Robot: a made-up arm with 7 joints. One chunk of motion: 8 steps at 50 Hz.
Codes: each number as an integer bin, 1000 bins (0 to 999) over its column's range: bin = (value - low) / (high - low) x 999, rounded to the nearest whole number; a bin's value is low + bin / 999 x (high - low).
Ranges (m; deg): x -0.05..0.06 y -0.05..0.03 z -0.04..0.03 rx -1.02..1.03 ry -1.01..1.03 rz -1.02..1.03
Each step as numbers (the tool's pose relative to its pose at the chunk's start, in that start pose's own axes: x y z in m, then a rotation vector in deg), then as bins.
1 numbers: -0.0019 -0.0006 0.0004 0.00 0.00 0.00
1 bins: 437 617 577 497 495 497
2 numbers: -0.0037 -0.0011 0.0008 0.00 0.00 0.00
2 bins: 420 611 582 497 495 497
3 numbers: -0.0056 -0.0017 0.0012 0.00 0.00 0.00
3 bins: 403 603 588 497 495 497
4 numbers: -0.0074 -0.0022 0.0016 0.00 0.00 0.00
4 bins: 387 597 594 497 495 497
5 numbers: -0.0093 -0.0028 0.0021 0.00 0.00 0.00
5 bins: 370 589 601 497 495 497
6 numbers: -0.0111 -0.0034 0.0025 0.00 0.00 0.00
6 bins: 353 582 607 497 495 497
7 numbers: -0.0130 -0.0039 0.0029 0.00 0.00 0.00
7 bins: 336 576 612 497 495 497
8 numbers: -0.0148 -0.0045 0.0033 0.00 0.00 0.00
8 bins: 320 568 618 497 495 497
